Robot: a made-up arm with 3 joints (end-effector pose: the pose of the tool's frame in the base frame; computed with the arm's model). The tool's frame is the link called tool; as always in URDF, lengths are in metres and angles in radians. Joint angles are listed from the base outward.
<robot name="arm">
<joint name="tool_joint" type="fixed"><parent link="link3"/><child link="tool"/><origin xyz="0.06 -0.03 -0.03" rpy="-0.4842 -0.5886 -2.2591"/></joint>
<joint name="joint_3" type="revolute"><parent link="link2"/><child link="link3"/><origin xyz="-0.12 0.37 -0.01"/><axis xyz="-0.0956 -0.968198 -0.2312"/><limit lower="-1.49" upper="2.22" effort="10" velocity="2.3"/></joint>
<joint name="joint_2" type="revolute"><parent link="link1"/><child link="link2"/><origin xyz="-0.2 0.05 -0.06"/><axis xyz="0.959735 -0.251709 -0.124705"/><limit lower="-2.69" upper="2.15" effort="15" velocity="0.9"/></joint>
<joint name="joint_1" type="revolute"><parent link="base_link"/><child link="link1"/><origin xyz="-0.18 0.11 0.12"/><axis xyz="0.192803 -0.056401 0.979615"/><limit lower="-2.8" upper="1.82" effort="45" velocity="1.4"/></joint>
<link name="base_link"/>
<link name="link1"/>
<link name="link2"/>
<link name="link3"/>
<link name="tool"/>
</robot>
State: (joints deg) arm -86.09 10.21 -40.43
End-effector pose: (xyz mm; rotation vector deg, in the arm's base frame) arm 170.7 404.3 -87.5 51.75 -77.20 122.31
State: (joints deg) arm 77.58 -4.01 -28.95
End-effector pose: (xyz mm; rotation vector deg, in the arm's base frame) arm -641.6 -38.5 -24.4 -56.96 -19.92 -44.88
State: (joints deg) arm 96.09 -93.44 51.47
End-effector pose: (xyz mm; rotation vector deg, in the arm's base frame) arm -283.0 -181.2 -294.5 45.78 -77.84 -39.44
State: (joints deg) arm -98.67 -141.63 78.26
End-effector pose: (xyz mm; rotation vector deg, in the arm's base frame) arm -301.8 531.6 -143.5 -146.87 -59.67 -55.65
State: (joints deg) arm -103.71 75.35 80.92
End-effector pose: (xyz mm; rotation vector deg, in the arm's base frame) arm 81.8 414.0 260.3 -72.67 29.12 61.65
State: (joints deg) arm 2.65 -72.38 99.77
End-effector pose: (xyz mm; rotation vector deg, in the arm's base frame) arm -579.9 306.8 -177.9 24.60 -87.18 -93.85
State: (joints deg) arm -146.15 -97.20 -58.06
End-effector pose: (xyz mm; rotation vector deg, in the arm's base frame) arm 18.3 388.7 -324.0 60.32 -88.07 -31.13
